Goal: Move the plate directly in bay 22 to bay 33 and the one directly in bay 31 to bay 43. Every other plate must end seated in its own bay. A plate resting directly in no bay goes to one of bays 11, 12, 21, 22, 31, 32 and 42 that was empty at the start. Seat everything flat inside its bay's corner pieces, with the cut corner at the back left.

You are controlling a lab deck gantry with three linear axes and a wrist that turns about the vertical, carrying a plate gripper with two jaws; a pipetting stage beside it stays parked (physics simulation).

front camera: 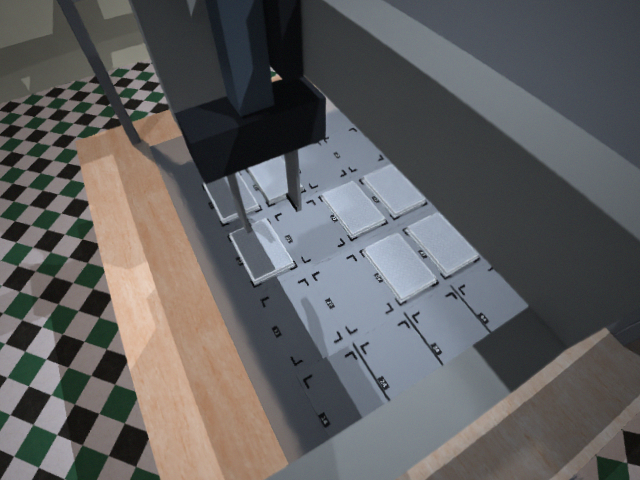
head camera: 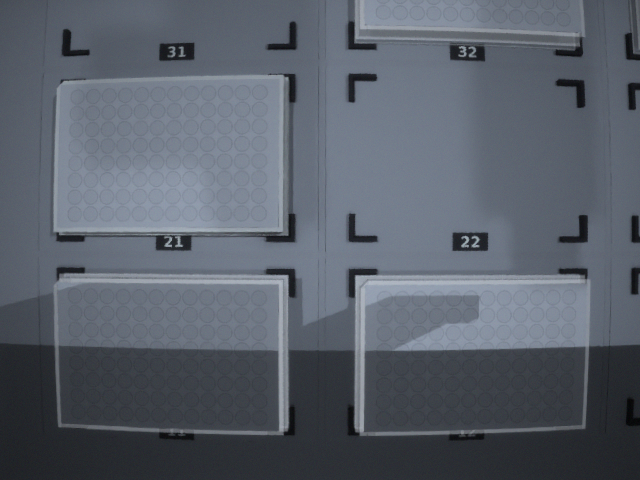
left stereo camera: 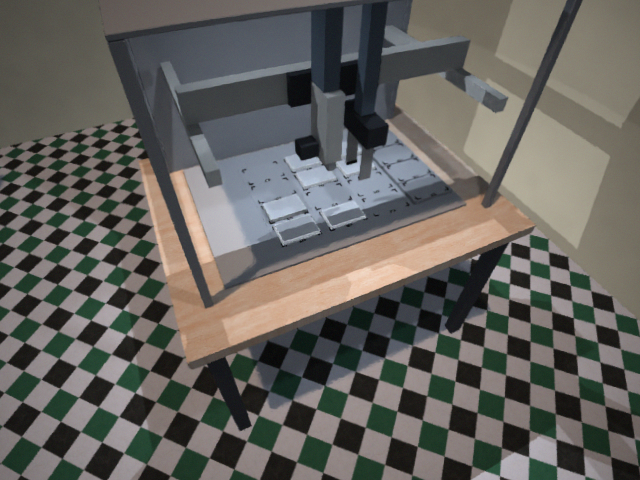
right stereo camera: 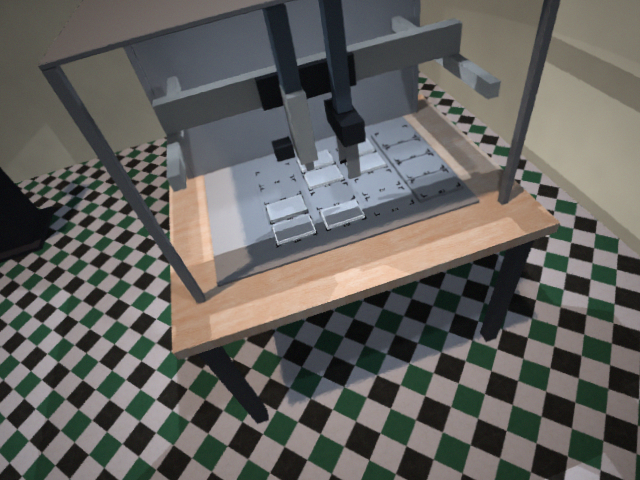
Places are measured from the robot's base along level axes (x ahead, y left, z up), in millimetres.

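Pixels of known places: gripper, fingertip midpoint: [front camera: 270, 213] [left stereo camera: 357, 170] [right stereo camera: 349, 169]; robot's base, origin of the base link: [front camera: 203, 186] [head camera: 69, 420] [left stereo camera: 283, 246] [right stereo camera: 277, 246].
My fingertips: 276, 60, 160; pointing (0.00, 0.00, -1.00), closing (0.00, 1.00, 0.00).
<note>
Ahead of a thing's pixels: the offset from my fingertips to its top centre, as dx, dy, dz. "*": to the spot under its first point.
My gripper [front camera: 270, 217] [left stereo camera: 358, 169] [right stereo camera: 347, 165] is open and empty, hanging above the deck; it does not show in the head view. White plates lie in bay 11 [front camera: 237, 206] [head camera: 170, 320], bay 12 {* -33, -20, -146} [front camera: 262, 253] [head camera: 465, 320] and bay 21 {* -203, +74, -146} [front camera: 269, 180] [head camera: 170, 155]. The head view shows their cut corners at the back left. Plates also lie in bay 32 {* -37, +194, -146} [front camera: 354, 209] [head camera: 465, 15], bay 42 {* -42, +302, -146} [front camera: 394, 189], bay 33 {* +122, +193, -146} [front camera: 399, 266] [right stereo camera: 374, 164] and bay 43 {* +123, +301, -146} [front camera: 443, 243]. Bay 22 {* -114, +127, -157} [head camera: 351, 88] and the visible part of bay 31 {* -271, +152, -157} [head camera: 75, 52] hold no plate.
The parked pipetting stage [left stereo camera: 327, 126] [right stereo camera: 299, 126] hangs left of my gripper, over the back of the deck. The gantry beam [left stereo camera: 242, 95] [right stereo camera: 217, 100] spans behind. Frame posts [left stereo camera: 170, 191] [right stereo camera: 527, 108] stand at the table's corners. Raised bays lie on the deck's right side.
</note>
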